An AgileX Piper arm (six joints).
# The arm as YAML. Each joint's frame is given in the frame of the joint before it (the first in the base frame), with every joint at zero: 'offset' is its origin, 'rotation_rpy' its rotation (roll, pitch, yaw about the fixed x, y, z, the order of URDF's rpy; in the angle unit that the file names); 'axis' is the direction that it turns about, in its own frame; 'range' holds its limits. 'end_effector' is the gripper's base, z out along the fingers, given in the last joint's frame.
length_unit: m
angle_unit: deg
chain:
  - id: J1
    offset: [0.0, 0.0, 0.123]
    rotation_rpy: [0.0, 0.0, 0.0]
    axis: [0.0, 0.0, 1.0]
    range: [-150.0, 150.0]
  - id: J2
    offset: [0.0, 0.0, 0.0]
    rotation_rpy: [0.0, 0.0, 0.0]
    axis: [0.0, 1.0, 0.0]
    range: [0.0, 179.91]
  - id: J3
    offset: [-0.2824, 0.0, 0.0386]
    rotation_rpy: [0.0, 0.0, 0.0]
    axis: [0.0, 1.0, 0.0]
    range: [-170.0, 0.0]
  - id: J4
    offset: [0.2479, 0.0, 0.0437]
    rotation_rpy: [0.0, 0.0, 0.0]
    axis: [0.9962, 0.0, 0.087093]
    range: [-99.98, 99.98]
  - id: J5
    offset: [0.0, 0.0, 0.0]
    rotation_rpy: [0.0, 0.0, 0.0]
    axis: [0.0, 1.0, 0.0]
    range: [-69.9, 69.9]
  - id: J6
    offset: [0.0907, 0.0, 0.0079]
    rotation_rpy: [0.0, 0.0, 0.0]
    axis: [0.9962, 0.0, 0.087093]
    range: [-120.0, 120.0]
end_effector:
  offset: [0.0, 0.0, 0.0]
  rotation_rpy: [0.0, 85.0, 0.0]
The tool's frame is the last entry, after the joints.
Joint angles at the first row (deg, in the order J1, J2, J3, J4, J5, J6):
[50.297 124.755 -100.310 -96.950 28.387 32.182]
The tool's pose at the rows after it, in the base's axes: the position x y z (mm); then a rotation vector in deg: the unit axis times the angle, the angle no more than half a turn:
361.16 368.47 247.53 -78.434 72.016 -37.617
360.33 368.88 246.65 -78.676 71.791 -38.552
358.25 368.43 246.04 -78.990 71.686 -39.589
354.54 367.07 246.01 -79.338 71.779 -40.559
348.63 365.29 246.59 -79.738 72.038 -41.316
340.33 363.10 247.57 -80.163 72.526 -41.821
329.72 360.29 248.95 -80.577 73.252 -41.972
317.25 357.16 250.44 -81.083 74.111 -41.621
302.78 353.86 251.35 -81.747 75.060 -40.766
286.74 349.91 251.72 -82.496 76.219 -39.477
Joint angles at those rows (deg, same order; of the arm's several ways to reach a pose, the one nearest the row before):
[50.450 124.997 -100.448 -97.182 29.030 31.721]
[50.654 125.083 -100.355 -97.357 29.716 31.293]
[50.932 124.857 -99.802 -97.452 30.572 30.838]
[51.309 124.233 -98.731 -97.353 31.544 30.394]
[51.870 123.208 -97.160 -97.024 32.589 30.005]
[52.652 121.796 -95.091 -96.418 33.739 29.717]
[53.636 119.989 -92.536 -95.563 34.915 29.627]
[54.786 117.904 -89.670 -94.445 35.897 29.671]
[56.147 115.612 -86.482 -93.153 36.683 29.934]
[57.677 113.130 -83.037 -91.564 37.330 30.337]

